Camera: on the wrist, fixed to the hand. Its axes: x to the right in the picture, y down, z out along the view.
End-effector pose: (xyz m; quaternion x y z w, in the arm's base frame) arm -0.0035 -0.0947 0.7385 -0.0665 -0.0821 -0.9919 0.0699
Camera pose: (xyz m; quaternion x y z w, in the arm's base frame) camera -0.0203 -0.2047 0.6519 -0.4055 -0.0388 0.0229 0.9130
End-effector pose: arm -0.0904 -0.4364 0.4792 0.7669 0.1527 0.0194 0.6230
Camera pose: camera -0.0772 -0.3477 0.5879 0.2496 -0.9136 0.3204 0.0211
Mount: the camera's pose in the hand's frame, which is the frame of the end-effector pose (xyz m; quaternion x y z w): 0.0181 0.0916 -0.1056 0.0727 -0.3315 0.9379 0.0713
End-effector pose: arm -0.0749 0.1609 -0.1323 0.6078 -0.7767 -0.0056 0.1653
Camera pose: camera -0.1371 0.1880 -0.0088 0.6750 0.6807 -0.0096 0.2846
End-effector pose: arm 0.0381 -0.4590 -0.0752 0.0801 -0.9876 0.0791 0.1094
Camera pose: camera 0.0261 -0.3539 0.0180 0.8864 0.1761 -0.1535 0.3996
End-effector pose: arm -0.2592 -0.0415 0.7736 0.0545 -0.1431 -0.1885 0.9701
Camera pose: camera -0.1796 0.0416 0.6922 -0.1223 -0.3966 0.8888 0.1946
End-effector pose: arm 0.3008 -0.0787 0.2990 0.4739 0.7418 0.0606 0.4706
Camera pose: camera 0.2782 0.0224 0.3945 0.7839 -0.5432 0.2347 0.1882
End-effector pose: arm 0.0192 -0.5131 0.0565 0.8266 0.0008 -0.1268 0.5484
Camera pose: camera 0.0716 -0.4564 0.1744 0.0575 -0.9662 0.2312 0.0982
